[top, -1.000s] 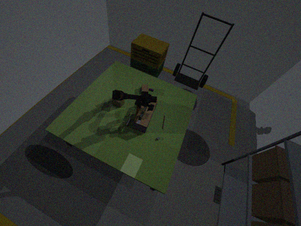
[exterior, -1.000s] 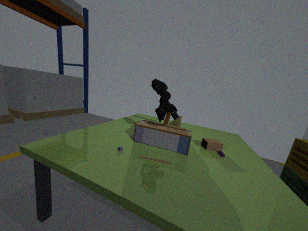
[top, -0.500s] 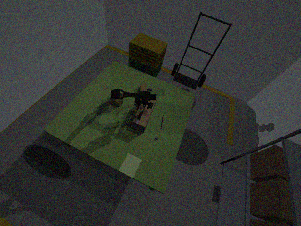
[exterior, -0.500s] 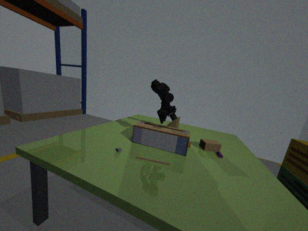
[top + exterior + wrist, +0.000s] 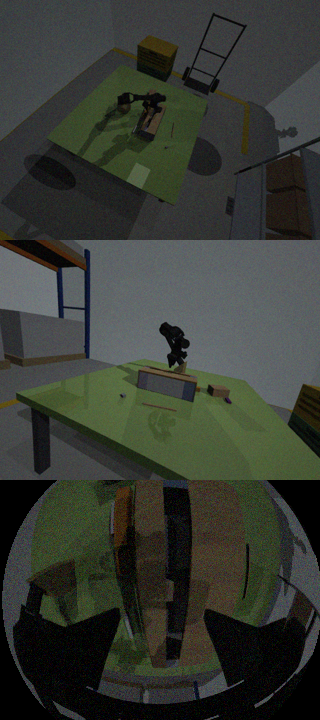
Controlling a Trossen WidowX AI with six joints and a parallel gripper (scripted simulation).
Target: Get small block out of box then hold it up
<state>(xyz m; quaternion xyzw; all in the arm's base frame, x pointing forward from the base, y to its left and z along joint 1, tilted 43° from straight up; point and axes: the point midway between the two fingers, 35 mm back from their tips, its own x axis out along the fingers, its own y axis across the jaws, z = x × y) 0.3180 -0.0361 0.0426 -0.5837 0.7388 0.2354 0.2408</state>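
The brownish block is 2 cm ahead of my gripper tip, 1 cm to the right of it and 8 cm below it. Also, from my gripper tip: grey piece 25 cm ahead, 22 cm to the right, 16 cm below; orange bar 7 cm behind, 12 cm to the left, 15 cm below; thin rod 27 cm ahead, 16 cm below.
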